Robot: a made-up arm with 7 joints. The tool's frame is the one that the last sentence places.
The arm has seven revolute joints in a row. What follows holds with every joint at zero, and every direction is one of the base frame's. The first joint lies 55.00 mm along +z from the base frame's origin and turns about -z. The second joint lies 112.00 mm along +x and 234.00 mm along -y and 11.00 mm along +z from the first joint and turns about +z. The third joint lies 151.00 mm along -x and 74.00 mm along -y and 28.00 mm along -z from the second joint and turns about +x. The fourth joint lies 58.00 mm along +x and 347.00 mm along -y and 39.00 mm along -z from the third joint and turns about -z. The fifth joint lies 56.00 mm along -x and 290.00 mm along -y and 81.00 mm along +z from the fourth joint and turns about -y. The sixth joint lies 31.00 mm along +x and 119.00 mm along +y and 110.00 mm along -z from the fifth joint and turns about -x. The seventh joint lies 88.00 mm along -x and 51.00 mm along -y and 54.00 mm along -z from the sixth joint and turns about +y. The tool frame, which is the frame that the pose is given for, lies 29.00 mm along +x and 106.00 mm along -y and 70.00 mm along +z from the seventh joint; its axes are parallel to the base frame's.
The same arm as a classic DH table. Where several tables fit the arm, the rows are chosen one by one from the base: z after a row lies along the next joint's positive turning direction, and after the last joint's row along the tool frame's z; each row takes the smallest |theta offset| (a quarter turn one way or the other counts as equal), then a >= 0, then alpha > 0; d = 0 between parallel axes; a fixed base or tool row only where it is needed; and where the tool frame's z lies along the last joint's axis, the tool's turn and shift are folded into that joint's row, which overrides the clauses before.
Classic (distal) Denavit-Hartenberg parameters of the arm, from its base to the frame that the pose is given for. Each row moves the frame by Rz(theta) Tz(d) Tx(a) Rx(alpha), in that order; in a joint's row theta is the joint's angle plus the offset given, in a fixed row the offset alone. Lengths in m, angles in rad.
base (fixed): a 0, alpha 3.1416, d 0, theta0 0
joint 1: a 0.2594, alpha 3.1416, d 0, theta0 1.1244
joint 2: a 0.074, alpha -1.5708, d 0.038, theta0 -0.4464
joint 3: a 0.347, alpha -1.5708, d -0.093, theta0 0
joint 4: a 0.056, alpha 1.5708, d -0.042, theta0 1.5708
joint 5: a 0.11, alpha 1.5708, d 0.171, theta0 1.5708
joint 6: a 0.054, alpha 1.5708, d 0.057, theta0 0
joint 7: a 0.029, alpha 1.5708, d -0.157, theta0 -1.5708
tool (fixed): a 0, alpha 0, d 0.07, theta0 0

